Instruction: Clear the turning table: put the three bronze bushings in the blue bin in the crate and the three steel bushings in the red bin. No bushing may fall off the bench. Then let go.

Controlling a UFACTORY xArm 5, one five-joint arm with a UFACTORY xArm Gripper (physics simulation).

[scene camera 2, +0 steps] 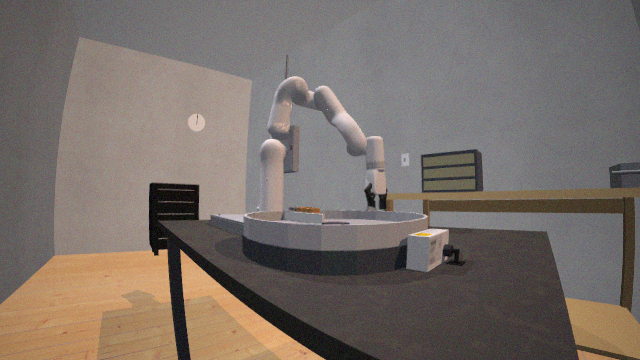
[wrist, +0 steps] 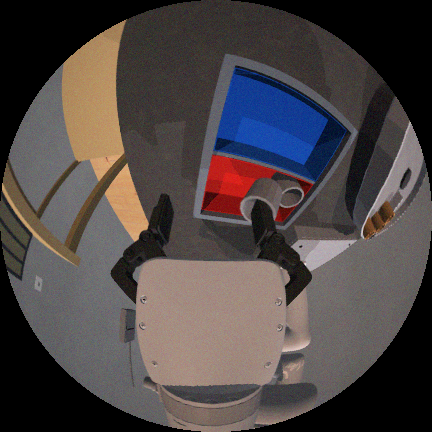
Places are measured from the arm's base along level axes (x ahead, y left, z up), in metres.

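Pixels of known places: gripper, fingertip midpoint: (scene camera 2: 377,210) (wrist: 212,203).
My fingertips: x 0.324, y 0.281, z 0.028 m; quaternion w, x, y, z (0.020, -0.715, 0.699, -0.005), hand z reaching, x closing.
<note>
Ahead of a thing's pixels: the offset from my fingertips to its middle. "*": to the spot under its first point. Level surfaces: height alone.
My gripper (scene camera 2: 377,207) (wrist: 212,203) is open and empty. In the wrist view its right finger overlaps a large steel bushing {0.000 m ahead, 0.054 m right, 0.009 m down} (wrist: 270,190) in the red bin (wrist: 227,172); contact cannot be told. A smaller steel bushing {0.005 m back, 0.100 m right, 0.044 m down} (wrist: 291,196) stands beside it, at the right end of that bin. A third steel bushing does not show. The blue bin (wrist: 250,100) holds no visible bushing. Both bins sit in the grey crate {* 0.048 m ahead, 0.005 m left, 0.019 m down} (wrist: 209,150), which is hidden in the scene view. Bronze bushings (scene camera 2: 306,210) (wrist: 378,220) stand close together on the turning table (scene camera 2: 320,237) (wrist: 392,187).
A white box with a yellow label {0.374 m ahead, 0.445 m right, 0.040 m down} (scene camera 2: 425,252) stands against the turning table's near side, beside a small black fitting {* 0.412 m ahead, 0.421 m right, 0.047 m down} (scene camera 2: 452,251). A pale plate (wrist: 325,250) lies on the dark bench {0.069 m down} (scene camera 2: 475,305). A wooden table (scene camera 2: 500,205) (wrist: 92,100) stands beyond the bench.
</note>
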